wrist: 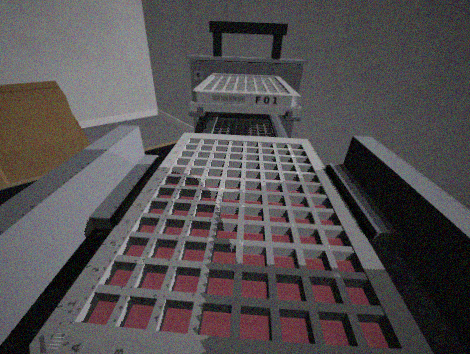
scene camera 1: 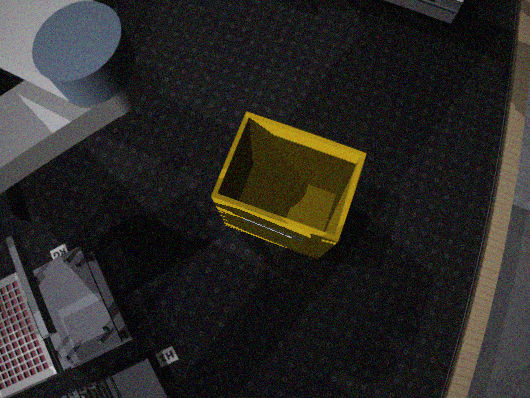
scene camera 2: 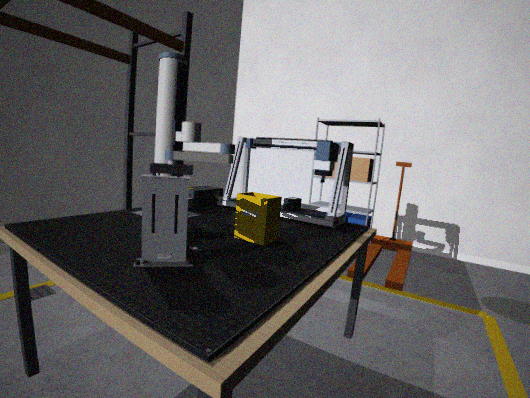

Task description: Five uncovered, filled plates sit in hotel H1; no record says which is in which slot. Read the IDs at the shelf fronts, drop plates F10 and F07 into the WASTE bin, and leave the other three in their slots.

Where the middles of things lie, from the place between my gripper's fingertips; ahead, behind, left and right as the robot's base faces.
I see the hotel H1 (scene camera 2: 164, 241) 16 cm ahead of my hand, 15 cm to the right of it and 11 cm below it.
